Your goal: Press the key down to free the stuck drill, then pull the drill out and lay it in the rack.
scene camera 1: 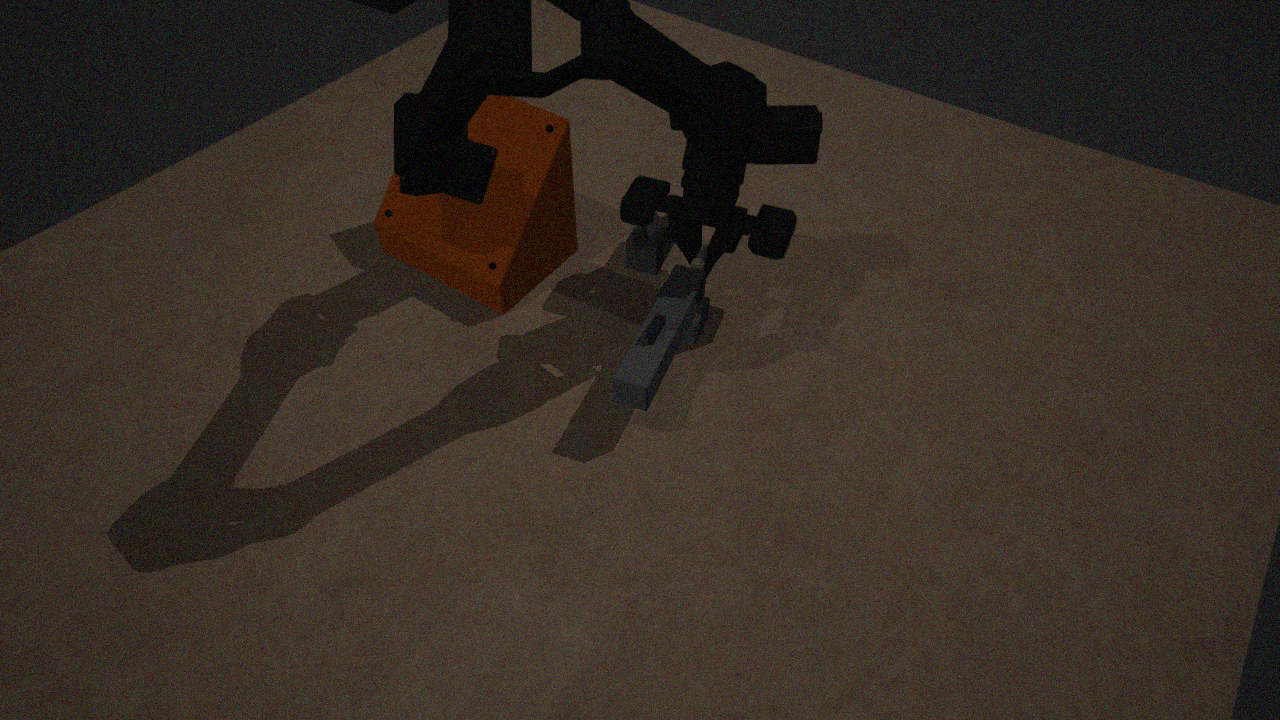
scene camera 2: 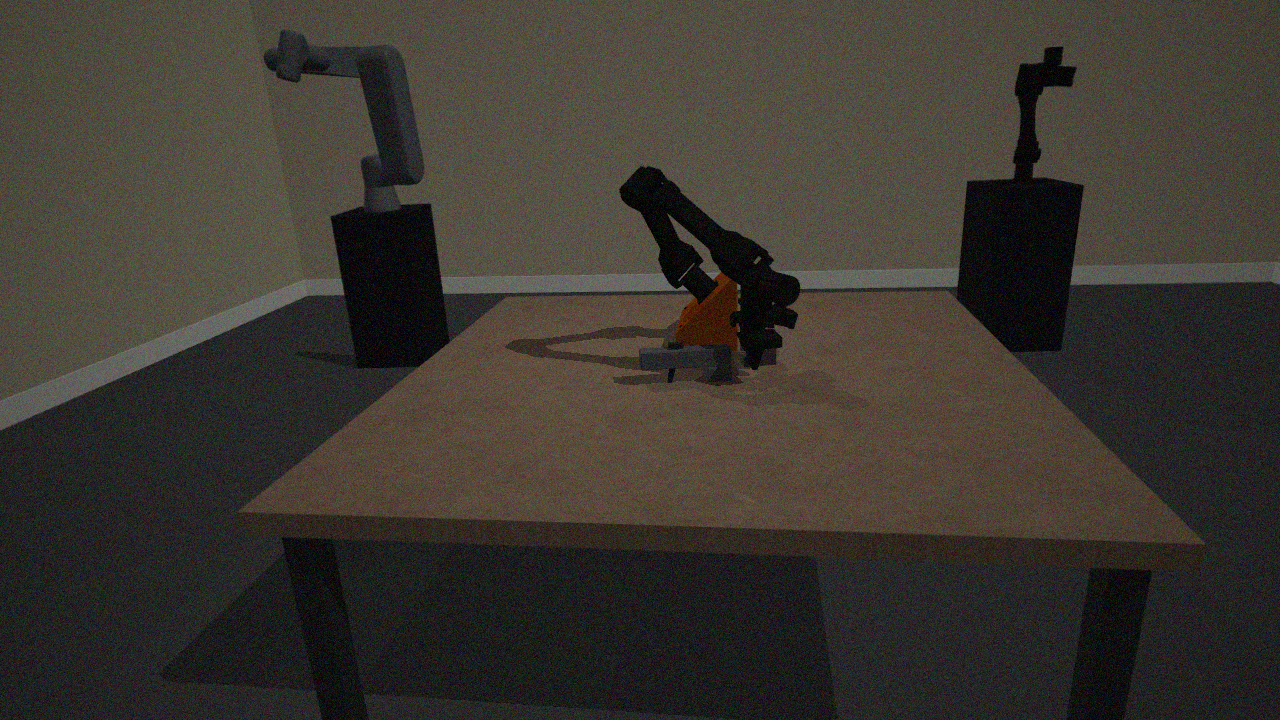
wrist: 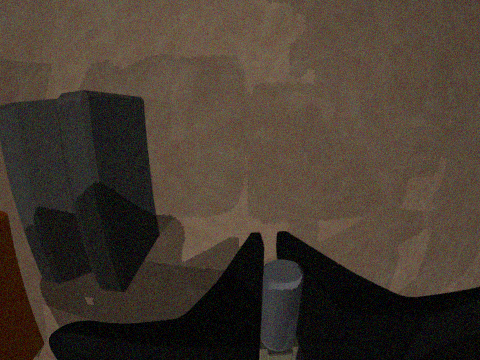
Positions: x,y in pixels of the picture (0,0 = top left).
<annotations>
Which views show my gripper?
Scene camera 1, scene camera 2 and the wrist view: all of them.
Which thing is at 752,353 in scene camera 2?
My gripper.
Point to a rack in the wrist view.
83,190
</annotations>
